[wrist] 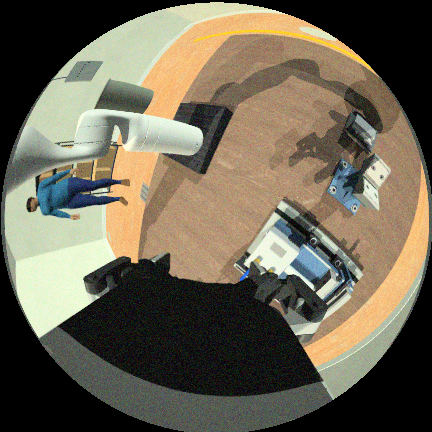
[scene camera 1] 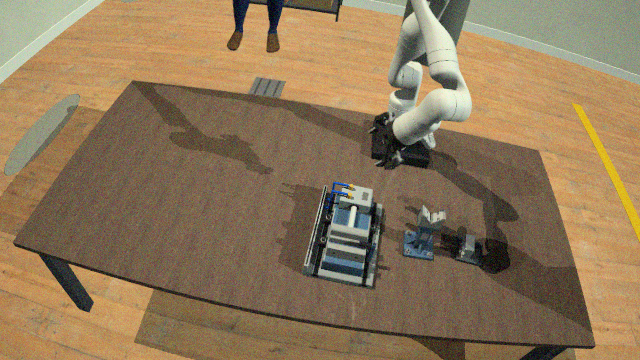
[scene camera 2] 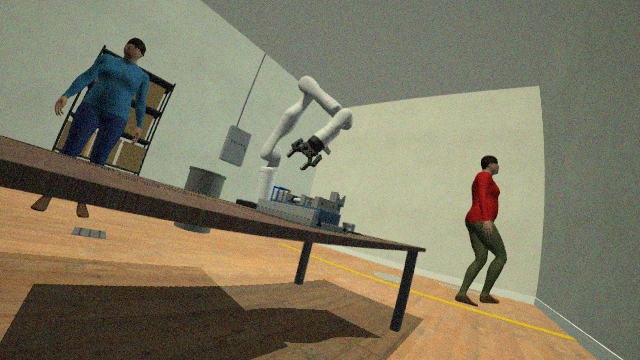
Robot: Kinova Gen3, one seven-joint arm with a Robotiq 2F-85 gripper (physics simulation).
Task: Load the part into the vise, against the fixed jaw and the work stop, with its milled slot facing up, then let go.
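Where they show: gripper, fingertip midpoint: (wrist: pixel 208 266) (scene camera 1: pixel 374 148) (scene camera 2: pixel 293 162); arm's base, link origin: (wrist: pixel 190 140).
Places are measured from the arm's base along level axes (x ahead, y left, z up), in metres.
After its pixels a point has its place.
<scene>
The vise (scene camera 1: pixel 350 233) @(x 0.505, y -0.038, z 0.060 m) (scene camera 2: pixel 290 212) @(x 0.524, y -0.138, z -0.006 m) (wrist: pixel 310 262) @(x 0.436, y -0.015, z 0.027 m) stands on the table, with its grey jaws apart; no part shows between them in scene camera 1. The work stop is too small to make out. A small grey block (scene camera 1: pixel 469 243) @(x 0.368, y 0.314, z 0.012 m) (wrist: pixel 364 130) @(x 0.365, y 0.303, z 0.007 m), seemingly the part, sits on a dark base right of the vise in scene camera 1; its slot cannot be made out. My gripper (scene camera 1: pixel 377 147) @(x 0.311, y -0.048, z 0.203 m) (scene camera 2: pixel 297 161) @(x 0.311, y -0.048, z 0.203 m) (wrist: pixel 208 266) @(x 0.311, y -0.048, z 0.203 m) is open and empty, well above the table, behind the vise and near the arm's base in scene camera 1. In the wrist view one finger hides part of the vise.
A blue stand (scene camera 1: pixel 419 247) @(x 0.424, y 0.165, z -0.007 m) (wrist: pixel 343 186) @(x 0.388, y 0.146, z -0.009 m) with light, tilted V-shaped plates rises between the vise and the block. Blue hoses (scene camera 1: pixel 334 190) @(x 0.391, y -0.121, z 0.079 m) stick up at the vise's rear. The arm's black base (scene camera 1: pixel 417 157) @(x 0.050, y 0.092, z 0.006 m) (wrist: pixel 216 135) @(x 0.065, y 0.052, z -0.011 m) is at the table's back. Two people stand beyond the table.
</scene>
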